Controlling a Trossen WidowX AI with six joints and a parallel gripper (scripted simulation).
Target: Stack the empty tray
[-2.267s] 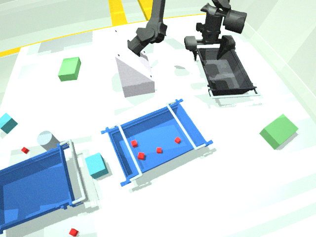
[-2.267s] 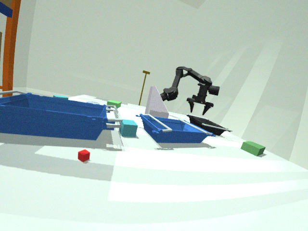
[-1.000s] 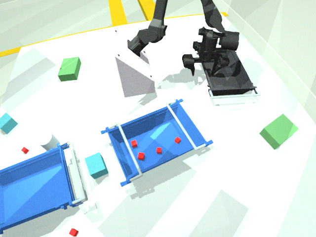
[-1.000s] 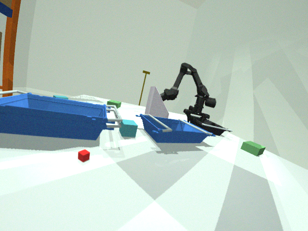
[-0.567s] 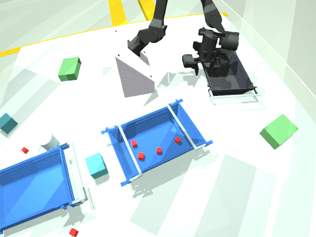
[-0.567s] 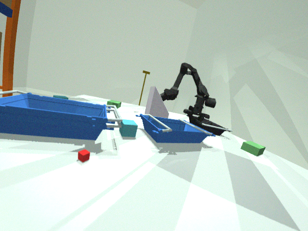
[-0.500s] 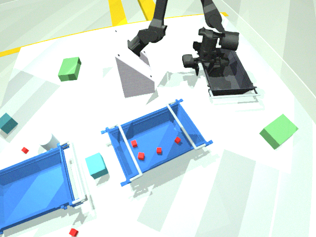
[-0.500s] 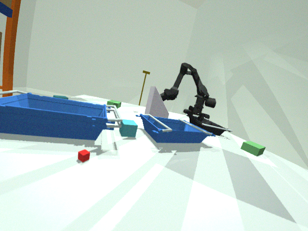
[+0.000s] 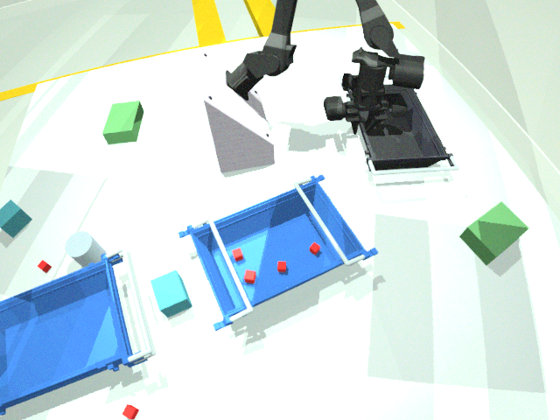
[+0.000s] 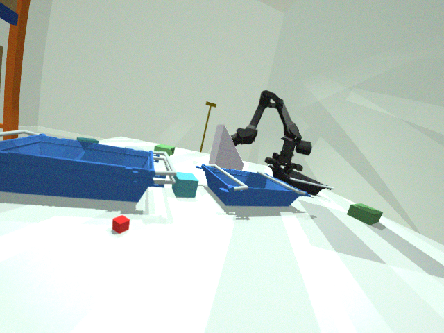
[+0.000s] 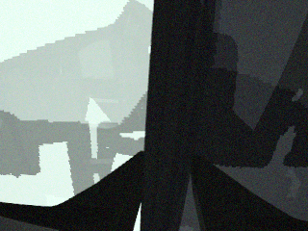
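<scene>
Right now my gripper tip is 8 cm to the right of the black tray and 3 cm below it. Also, from my gripper tip: cylinder 26 cm ahead, 62 cm to the right, 2 cm above.
</scene>
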